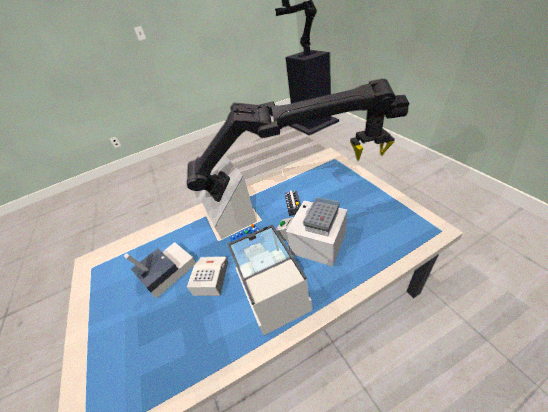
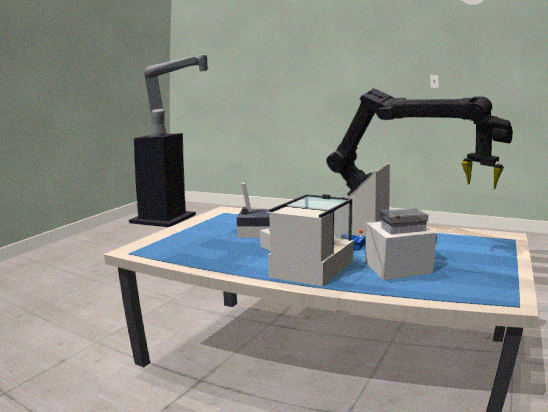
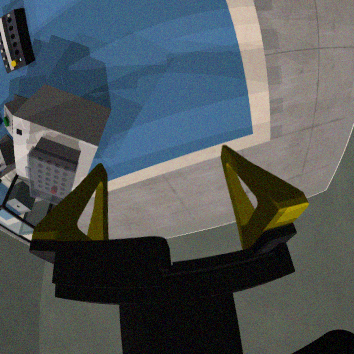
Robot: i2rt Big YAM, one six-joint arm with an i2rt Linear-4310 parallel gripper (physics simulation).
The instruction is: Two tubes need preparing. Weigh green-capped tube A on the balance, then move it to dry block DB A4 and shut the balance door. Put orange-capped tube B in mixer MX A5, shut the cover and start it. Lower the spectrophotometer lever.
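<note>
My gripper (image 1: 370, 157) (image 2: 481, 185) (image 3: 161, 158) is open and empty, high above the table's right end. A green cap (image 1: 246, 231) and an orange cap (image 1: 253, 226) (image 2: 360, 231) show at the blue rack (image 1: 235, 238) (image 2: 358, 243) behind the balance (image 1: 280, 295) (image 2: 295, 245); the tube bodies are hidden. The balance has black-framed glass; its door state is unclear. A white box, apparently the mixer (image 1: 312, 246) (image 2: 401, 255) (image 3: 90, 152), carries a holed block under a clear cover. A white block with a hole grid (image 1: 212, 288) stands left of the balance. The spectrophotometer lever (image 1: 135, 262) (image 2: 245, 196) is raised.
A black strip rack (image 1: 288, 202) (image 3: 22, 37) with a yellow cap stands behind the mixer. The arm's slanted white mount (image 1: 240, 210) (image 2: 382, 192) rises behind the blue rack. A second arm on a black pedestal (image 1: 308, 80) (image 2: 159, 175) stands beyond the table.
</note>
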